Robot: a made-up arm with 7 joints. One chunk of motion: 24 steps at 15 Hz.
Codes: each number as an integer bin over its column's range. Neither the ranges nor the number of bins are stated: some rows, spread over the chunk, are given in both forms.
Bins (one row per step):
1: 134 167 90 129 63 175 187
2: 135 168 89 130 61 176 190
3: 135 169 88 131 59 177 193
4: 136 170 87 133 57 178 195
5: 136 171 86 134 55 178 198
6: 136 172 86 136 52 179 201
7: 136 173 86 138 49 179 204
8: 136 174 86 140 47 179 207
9: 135 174 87 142 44 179 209
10: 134 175 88 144 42 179 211
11: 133 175 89 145 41 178 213
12: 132 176 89 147 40 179 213
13: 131 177 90 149 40 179 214
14: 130 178 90 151 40 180 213
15: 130 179 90 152 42 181 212
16: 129 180 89 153 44 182 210
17: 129 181 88 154 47 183 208
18: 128 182 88 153 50 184 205
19: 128 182 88 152 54 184 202
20: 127 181 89 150 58 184 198
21: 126 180 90 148 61 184 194
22: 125 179 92 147 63 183 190
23: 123 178 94 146 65 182 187
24: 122 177 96 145 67 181 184
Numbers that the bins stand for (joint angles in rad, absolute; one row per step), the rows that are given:
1: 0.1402 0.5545 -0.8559 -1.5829 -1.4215 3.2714 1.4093
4: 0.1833 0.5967 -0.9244 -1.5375 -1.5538 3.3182 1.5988
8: 0.1833 0.6528 -0.9472 -1.4578 -1.7742 3.3338 1.8831
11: 0.1186 0.6669 -0.8787 -1.4010 -1.9064 3.3182 2.0252
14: 0.0539 0.7090 -0.8559 -1.3327 -1.9284 3.3494 2.0252
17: 0.0324 0.7511 -0.9015 -1.2986 -1.7742 3.3962 1.9067
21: -0.0324 0.7371 -0.8559 -1.3669 -1.4656 3.4118 1.5751
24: -0.1186 0.6949 -0.7189 -1.4010 -1.3334 3.3650 1.3383
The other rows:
2: 0.1618 0.5686 -0.8787 -1.5716 -1.4656 3.2870 1.4804
3: 0.1618 0.5826 -0.9015 -1.5602 -1.5097 3.3026 1.5515
5: 0.1833 0.6107 -0.9472 -1.5261 -1.5978 3.3182 1.6699
6: 0.1833 0.6247 -0.9472 -1.5033 -1.6640 3.3338 1.7409
7: 0.1833 0.6388 -0.9472 -1.4806 -1.7301 3.3338 1.8120
9: 0.1618 0.6528 -0.9244 -1.4351 -1.8403 3.3338 1.9304
10: 0.1402 0.6669 -0.9015 -1.4124 -1.8844 3.3338 1.9778
12: 0.0971 0.6809 -0.8787 -1.3782 -1.9284 3.3338 2.0252
13: 0.0755 0.6949 -0.8559 -1.3555 -1.9284 3.3338 2.0489
15: 0.0539 0.7230 -0.8559 -1.3214 -1.8844 3.3650 2.0015
16: 0.0324 0.7371 -0.8787 -1.3100 -1.8403 3.3806 1.9541
18: 0.0108 0.7651 -0.9015 -1.3100 -1.7080 3.4118 1.8357
19: 0.0108 0.7651 -0.9015 -1.3214 -1.6199 3.4118 1.7646
20: -0.0108 0.7511 -0.8787 -1.3441 -1.5317 3.4118 1.6699
22: -0.0539 0.7230 -0.8102 -1.3782 -1.4215 3.3962 1.4804
23: -0.0971 0.7090 -0.7646 -1.3896 -1.3775 3.3806 1.4093

